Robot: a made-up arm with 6 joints. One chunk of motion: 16 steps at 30 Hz.
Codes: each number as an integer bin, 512 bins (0 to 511) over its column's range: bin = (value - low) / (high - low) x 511, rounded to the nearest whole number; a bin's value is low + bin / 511 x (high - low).
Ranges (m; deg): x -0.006..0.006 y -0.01..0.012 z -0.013..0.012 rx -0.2..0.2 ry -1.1..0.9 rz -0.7..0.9
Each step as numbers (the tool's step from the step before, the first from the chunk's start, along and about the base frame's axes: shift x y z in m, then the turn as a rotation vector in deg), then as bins.
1 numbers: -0.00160 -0.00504 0.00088 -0.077 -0.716 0.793
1 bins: 187 115 284 157 98 477
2 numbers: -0.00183 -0.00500 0.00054 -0.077 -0.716 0.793
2 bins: 178 116 277 157 98 477
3 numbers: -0.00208 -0.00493 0.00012 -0.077 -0.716 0.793
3 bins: 167 118 268 157 98 477
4 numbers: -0.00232 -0.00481 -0.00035 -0.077 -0.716 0.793
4 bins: 157 121 259 157 98 477
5 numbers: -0.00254 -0.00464 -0.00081 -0.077 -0.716 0.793
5 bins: 147 124 249 157 98 477
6 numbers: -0.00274 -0.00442 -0.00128 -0.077 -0.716 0.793
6 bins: 139 130 240 157 98 477
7 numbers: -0.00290 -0.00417 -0.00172 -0.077 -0.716 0.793
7 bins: 132 135 231 157 98 477
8 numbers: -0.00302 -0.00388 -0.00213 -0.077 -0.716 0.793
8 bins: 127 142 222 157 98 477
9 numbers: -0.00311 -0.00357 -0.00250 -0.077 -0.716 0.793
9 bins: 123 149 215 157 98 477
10 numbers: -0.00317 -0.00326 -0.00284 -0.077 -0.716 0.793
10 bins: 121 157 208 157 98 477
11 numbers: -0.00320 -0.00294 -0.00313 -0.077 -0.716 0.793
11 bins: 119 164 202 157 98 477
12 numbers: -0.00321 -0.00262 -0.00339 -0.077 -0.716 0.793
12 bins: 119 171 196 157 98 477
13 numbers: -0.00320 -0.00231 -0.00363 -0.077 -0.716 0.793
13 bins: 119 179 192 157 98 477
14 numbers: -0.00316 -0.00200 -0.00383 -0.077 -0.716 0.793
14 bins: 121 186 187 157 98 477
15 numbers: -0.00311 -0.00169 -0.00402 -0.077 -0.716 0.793
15 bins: 123 193 184 157 98 477
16 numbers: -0.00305 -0.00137 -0.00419 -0.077 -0.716 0.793
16 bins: 126 200 180 157 98 477
